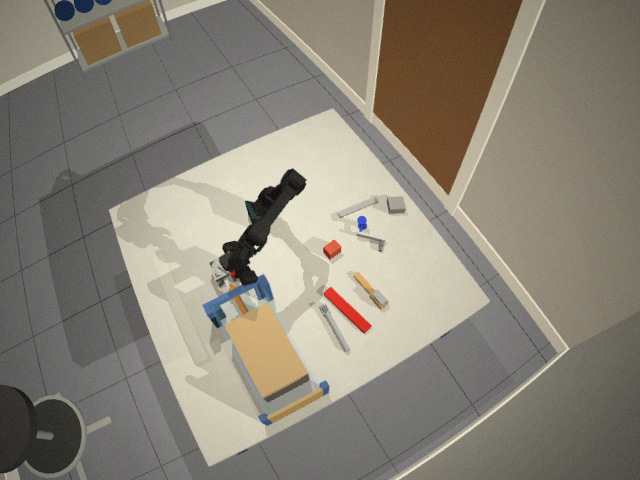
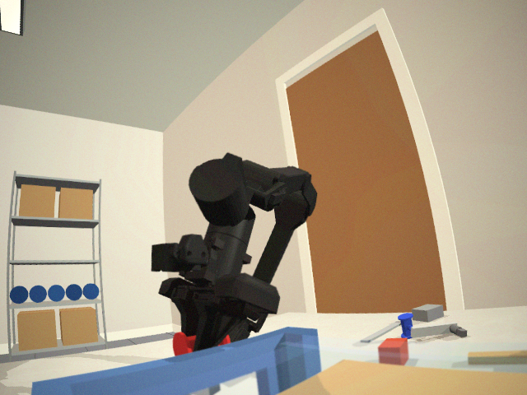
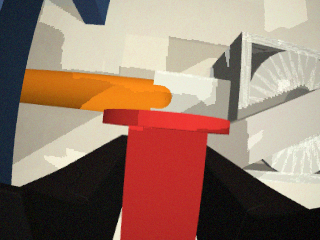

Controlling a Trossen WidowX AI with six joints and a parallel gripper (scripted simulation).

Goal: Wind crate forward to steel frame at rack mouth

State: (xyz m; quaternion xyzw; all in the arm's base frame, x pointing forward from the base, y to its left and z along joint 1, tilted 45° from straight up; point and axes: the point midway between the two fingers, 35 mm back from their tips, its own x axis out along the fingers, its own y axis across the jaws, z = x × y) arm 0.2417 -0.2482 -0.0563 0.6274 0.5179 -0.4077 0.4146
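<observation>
Now: gripper tip 110 mm past the winch, 30 mm to the left of it and 100 mm above it. Also, from my gripper tip: red bar: 310 mm ahead, 320 mm to the left, 130 mm below; wooden brush: 300 mm ahead, 440 mm to the left, 110 mm below; red grip: 20 mm to the left.
</observation>
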